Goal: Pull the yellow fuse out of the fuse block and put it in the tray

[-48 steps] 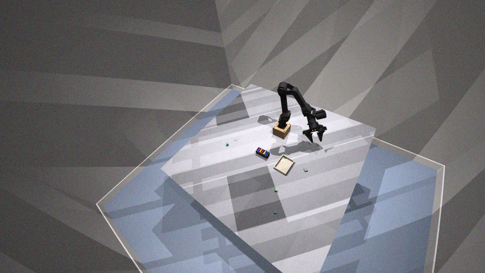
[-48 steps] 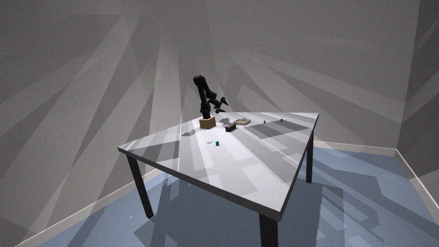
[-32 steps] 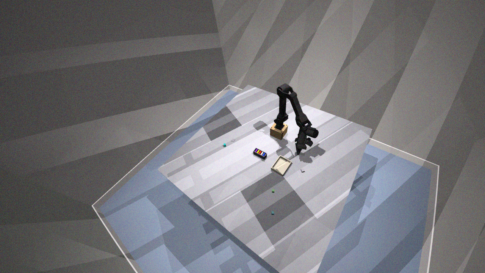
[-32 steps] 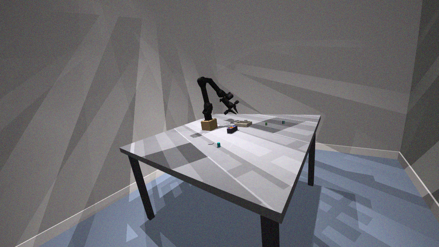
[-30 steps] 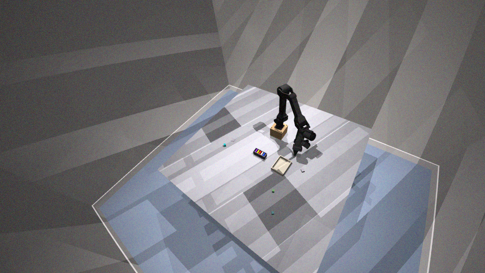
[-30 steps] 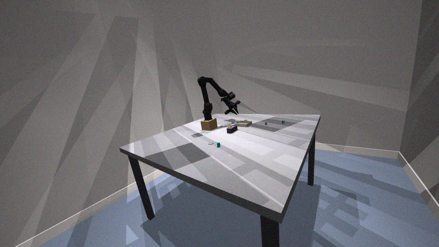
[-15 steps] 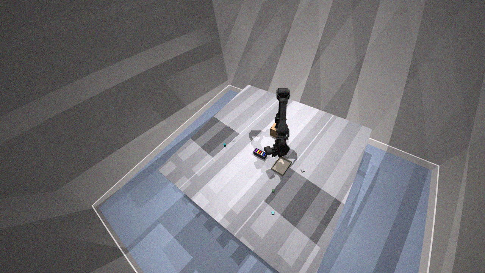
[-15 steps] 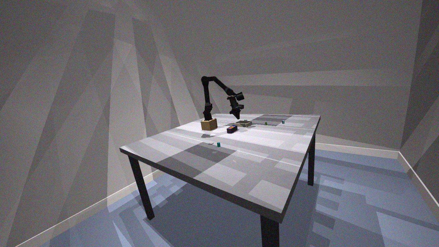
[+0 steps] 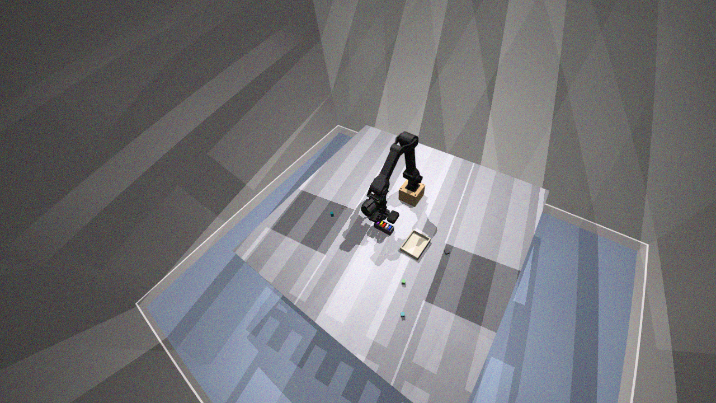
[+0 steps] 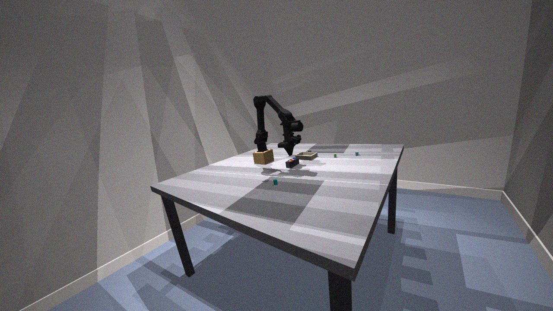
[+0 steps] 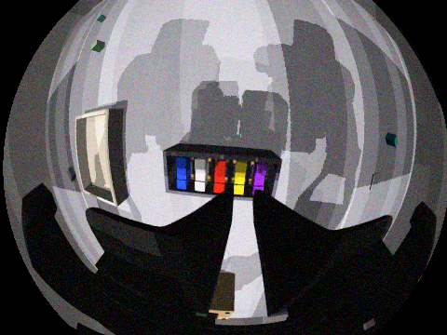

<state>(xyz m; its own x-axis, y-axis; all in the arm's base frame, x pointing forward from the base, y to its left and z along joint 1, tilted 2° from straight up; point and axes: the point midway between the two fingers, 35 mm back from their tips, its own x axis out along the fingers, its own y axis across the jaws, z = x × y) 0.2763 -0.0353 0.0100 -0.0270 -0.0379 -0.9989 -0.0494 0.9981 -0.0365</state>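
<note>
My gripper tip is now 50 mm above the yellow fuse. The rest, counted from my gripper tip: teal cube 80 mm ahead, 280 mm to the right, 60 mm below; then cream tray 210 mm to the left, 70 mm below.
</note>
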